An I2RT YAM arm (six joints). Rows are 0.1 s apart.
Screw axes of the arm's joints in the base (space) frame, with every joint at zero. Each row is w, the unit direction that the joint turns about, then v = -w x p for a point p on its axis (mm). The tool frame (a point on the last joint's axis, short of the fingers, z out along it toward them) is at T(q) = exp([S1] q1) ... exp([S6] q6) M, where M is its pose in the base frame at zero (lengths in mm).
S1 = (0, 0, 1, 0.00, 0.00, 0.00)
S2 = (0, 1, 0, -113.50, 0.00, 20.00)
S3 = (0, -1, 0, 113.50, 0.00, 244.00)
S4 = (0, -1, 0, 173.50, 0.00, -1.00)
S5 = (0, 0, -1, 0.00, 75.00, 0.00)
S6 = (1, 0, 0, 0.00, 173.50, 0.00)
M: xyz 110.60 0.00 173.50 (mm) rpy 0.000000 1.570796 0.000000 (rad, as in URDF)
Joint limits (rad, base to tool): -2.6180..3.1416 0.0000..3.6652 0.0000..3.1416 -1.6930..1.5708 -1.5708..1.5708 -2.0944..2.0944
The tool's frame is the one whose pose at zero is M.
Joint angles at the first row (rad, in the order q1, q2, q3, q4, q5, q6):
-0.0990, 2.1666, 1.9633, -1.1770, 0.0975, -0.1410
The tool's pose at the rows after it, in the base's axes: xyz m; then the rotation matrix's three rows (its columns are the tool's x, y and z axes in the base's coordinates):
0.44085 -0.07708 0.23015; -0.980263 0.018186 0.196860; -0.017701 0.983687 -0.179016; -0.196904 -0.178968 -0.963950
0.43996 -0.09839 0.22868; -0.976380 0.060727 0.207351; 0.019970 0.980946 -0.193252; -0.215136 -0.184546 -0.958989
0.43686 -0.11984 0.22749; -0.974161 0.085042 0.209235; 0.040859 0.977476 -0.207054; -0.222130 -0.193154 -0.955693
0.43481 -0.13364 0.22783; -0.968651 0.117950 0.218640; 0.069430 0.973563 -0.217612; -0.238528 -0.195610 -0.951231
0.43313 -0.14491 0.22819; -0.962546 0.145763 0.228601; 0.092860 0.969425 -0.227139; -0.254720 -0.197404 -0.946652
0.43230 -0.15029 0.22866; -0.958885 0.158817 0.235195; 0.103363 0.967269 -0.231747; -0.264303 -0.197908 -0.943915
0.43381 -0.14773 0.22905; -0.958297 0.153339 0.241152; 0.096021 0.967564 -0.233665; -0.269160 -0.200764 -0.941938
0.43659 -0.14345 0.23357; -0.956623 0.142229 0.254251; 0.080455 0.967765 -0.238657; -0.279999 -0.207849 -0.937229
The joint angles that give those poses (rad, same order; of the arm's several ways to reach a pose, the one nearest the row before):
-0.1616, 2.1784, 1.9633, -1.1282, 0.1455, -0.1780
-0.2085, 2.1834, 1.9633, -1.1027, 0.1467, -0.1856
-0.2562, 2.1872, 1.9633, -1.0863, 0.1478, -0.2111
-0.2867, 2.1876, 1.9632, -1.0687, 0.1474, -0.2112
-0.3115, 2.1879, 1.9632, -1.0515, 0.1467, -0.2104
-0.3233, 2.1876, 1.9632, -1.0420, 0.1455, -0.2104
-0.3168, 2.1876, 1.9640, -1.0370, 0.1474, -0.2111
-0.3058, 2.1876, 1.9801, -1.0397, 0.1516, -0.2153

